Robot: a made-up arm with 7 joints. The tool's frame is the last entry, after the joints.
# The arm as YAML. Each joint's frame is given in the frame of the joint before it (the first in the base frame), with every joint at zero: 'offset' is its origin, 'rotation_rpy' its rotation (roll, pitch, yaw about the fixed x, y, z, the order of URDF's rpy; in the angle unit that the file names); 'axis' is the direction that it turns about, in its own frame. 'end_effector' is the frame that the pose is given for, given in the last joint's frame.
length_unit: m
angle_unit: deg
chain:
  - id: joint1
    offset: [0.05, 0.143, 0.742]
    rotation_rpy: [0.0, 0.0, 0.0]
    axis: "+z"
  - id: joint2
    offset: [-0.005, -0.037, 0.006]
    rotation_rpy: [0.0, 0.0, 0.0]
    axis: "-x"
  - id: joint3
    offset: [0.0, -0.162, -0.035]
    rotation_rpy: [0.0, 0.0, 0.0]
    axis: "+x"
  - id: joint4
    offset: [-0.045, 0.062, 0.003]
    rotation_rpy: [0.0, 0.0, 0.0]
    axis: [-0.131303, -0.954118, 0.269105]
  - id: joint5
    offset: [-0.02, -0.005, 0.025]
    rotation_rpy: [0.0, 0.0, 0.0]
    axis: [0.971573, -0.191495, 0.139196]
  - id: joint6
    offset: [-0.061, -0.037, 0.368]
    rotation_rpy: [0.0, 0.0, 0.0]
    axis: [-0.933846, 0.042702, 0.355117]
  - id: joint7
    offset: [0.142, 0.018, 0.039]
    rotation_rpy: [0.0, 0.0, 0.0]
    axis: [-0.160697, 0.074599, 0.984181]
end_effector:
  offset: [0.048, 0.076, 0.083]
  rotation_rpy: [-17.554, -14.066, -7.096]
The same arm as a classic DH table. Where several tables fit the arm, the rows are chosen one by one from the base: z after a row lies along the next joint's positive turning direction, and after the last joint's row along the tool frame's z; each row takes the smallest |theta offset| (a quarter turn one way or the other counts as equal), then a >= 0, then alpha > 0; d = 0 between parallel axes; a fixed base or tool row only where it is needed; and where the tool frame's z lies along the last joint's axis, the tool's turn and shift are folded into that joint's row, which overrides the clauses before.
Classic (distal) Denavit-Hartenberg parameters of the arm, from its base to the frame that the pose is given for. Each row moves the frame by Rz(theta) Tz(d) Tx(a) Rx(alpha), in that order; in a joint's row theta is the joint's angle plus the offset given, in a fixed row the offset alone. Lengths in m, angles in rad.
base (fixed): theta0 1.2344; d 0.0000; a 0.1515; alpha 0.0000
joint1: theta0 0.3364; d 0.7480; a -0.0370; alpha -1.5708
joint2: theta0 -0.2128; d 0.0000; a -0.1657; alpha 3.1416
joint3: theta0 1.0831; d -0.0578; a 0.0197; alpha -1.7025
joint4: theta0 0.0824; d -0.0437; a 0.0241; alpha 1.4781
joint5: theta0 -1.0268; d 0.6244; a 0.0569; alpha -2.6180
joint6: theta0 0.3760; d 0.5718; a 0.0177; alpha 1.0440
joint7: theta0 -1.4058; d -0.0404; a 0.0711; alpha -0.2629
tool (fixed): theta0 -0.2951; d 0.2299; a 0.0000; alpha 0.0000

